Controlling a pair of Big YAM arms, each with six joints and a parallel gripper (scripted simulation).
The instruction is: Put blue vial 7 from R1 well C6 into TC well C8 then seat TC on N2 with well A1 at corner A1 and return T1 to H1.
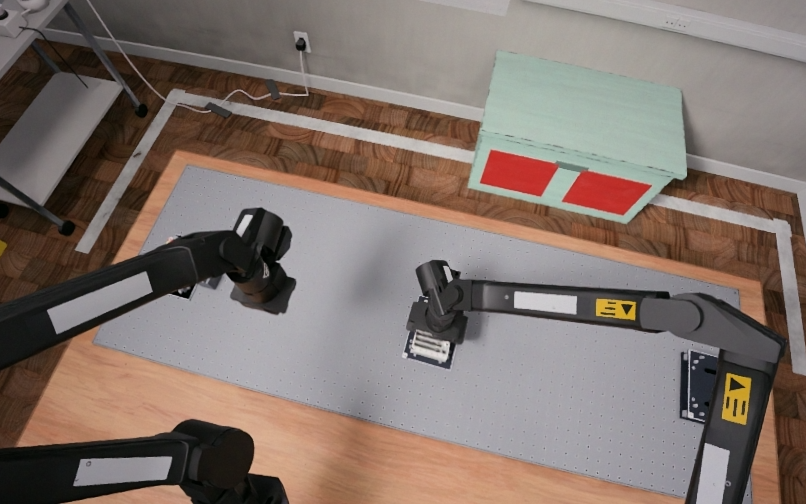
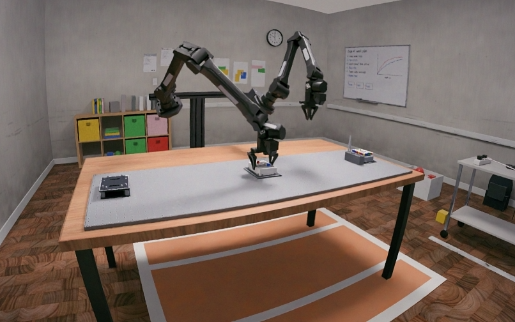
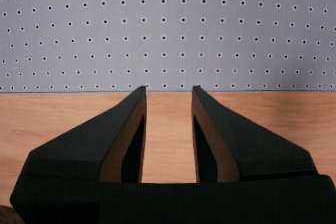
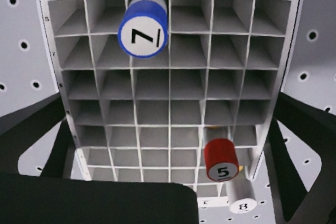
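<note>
Now: right hand right at the white tube carrier TC. Round my right hand: dark nest N2 (670 mm to the right, 60 mm ahead, 10 mm above); then grey slotted holder H1 (590 mm to the left, 10 mm below); then forceps T1 (580 mm to the left, 50 mm behind, 50 mm above).
</note>
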